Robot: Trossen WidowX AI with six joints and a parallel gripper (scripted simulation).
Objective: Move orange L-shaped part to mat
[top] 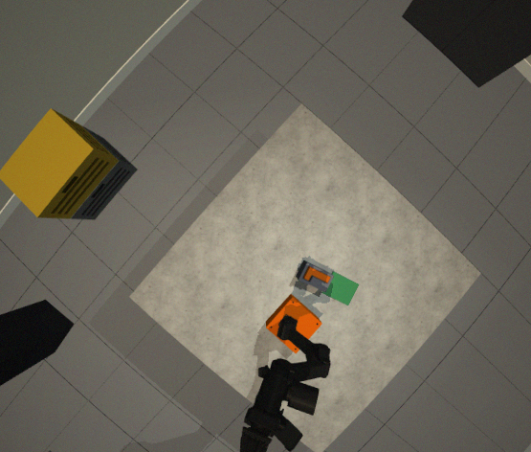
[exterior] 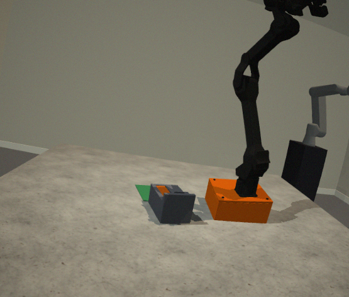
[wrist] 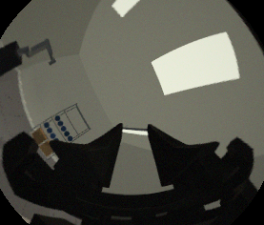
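Now: gripper tip 37 cm short of the orange L-shaped part, 8 cm to the left of it and 78 cm above it. From my gripper tip the other things lie so: green mat (39 cm ahead, 24 cm to the right, 85 cm below).
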